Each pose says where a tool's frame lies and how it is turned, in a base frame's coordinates. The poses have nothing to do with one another.
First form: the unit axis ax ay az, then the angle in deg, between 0 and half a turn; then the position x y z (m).
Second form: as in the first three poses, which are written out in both.
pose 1, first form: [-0.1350 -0.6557 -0.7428 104.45 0.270 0.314 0.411]
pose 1, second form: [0.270 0.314 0.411 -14.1 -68.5 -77.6]
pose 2, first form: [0.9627 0.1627 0.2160 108.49 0.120 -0.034 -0.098]
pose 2, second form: [0.120 -0.034 -0.098 104.4 17.7 23.4]
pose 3, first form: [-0.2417 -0.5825 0.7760 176.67 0.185 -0.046 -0.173]
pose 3, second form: [0.185 -0.046 -0.173 -42.7 -102.9 137.1]
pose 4, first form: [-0.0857 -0.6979 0.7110 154.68 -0.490 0.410 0.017]
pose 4, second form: [-0.490 0.410 0.017 -13.3 -108.0 110.0]
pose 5, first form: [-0.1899 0.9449 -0.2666 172.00 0.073 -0.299 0.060]
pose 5, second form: [0.073 -0.299 0.060 -32.7 162.5 -45.9]
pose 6, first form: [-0.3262 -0.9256 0.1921 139.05 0.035 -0.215 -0.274]
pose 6, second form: [0.035 -0.215 -0.274 -45.4 -128.7 26.7]
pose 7, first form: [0.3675 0.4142 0.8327 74.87 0.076 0.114 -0.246]
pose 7, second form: [0.076 0.114 -0.246 27.5 31.0 62.3]
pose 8, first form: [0.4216 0.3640 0.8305 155.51 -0.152 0.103 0.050]
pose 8, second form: [-0.152 0.103 0.050 65.6 56.6 129.2]
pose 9, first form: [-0.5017 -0.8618 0.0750 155.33 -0.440 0.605 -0.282]
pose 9, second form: [-0.440 0.605 -0.282 -77.9 -133.9 11.6]
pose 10, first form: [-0.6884 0.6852 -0.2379 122.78 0.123 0.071 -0.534]
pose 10, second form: [0.123 0.071 -0.534 -84.5 84.1 -29.2]
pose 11, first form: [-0.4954 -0.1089 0.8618 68.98 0.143 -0.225 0.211]
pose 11, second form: [0.143 -0.225 0.211 -34.2 -7.5 59.4]
